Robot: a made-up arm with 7 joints.
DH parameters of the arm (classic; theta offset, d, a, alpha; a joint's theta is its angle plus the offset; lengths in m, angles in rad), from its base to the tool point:
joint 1: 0.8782 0 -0.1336 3.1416
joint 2: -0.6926 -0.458 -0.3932 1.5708
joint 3: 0 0.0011 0.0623 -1.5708
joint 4: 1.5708 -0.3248 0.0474 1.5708
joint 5: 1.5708 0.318 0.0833 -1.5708
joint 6: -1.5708 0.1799 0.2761 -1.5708
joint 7: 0.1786 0 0.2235 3.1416
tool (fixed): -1.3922 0.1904 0 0
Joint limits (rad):
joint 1: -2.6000..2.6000
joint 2: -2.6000..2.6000
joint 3: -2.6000..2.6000
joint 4: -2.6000..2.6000
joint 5: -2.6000..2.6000
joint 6: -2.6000..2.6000
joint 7: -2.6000..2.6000
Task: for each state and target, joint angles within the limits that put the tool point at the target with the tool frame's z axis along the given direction. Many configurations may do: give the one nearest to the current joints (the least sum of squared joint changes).
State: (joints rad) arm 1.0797 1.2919 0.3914 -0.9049 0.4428 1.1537 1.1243
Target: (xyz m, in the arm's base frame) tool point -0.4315 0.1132 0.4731 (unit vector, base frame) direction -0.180 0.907 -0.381
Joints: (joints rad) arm 1.0318 1.5865 0.5592 -0.7897 1.2470 1.4583 1.6056
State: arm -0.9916 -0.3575 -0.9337 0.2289 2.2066 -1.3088 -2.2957
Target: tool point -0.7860 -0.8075 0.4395 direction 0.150 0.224 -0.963
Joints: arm -1.1558 -0.1982 -1.8694 0.0276 2.1239 -1.6524 -2.2231
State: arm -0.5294 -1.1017 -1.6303 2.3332 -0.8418 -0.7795 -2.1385
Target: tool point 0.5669 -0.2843 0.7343 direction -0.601 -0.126 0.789
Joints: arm -0.4152 -1.0794 -1.1552 2.5207 -0.4684 -1.4918 -1.8885
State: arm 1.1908 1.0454 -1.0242 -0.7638 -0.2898 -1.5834 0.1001
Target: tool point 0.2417 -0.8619 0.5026 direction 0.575 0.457 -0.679
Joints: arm 1.3339 1.0501 -1.0153 -0.4839 -0.5946 -2.3702 -0.0671
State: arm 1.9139 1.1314 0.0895 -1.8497 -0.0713 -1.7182 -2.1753
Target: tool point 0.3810 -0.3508 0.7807 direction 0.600 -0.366 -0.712
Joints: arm 1.7294 1.4473 0.9843 -2.1681 0.0167 -2.5422 -1.9776
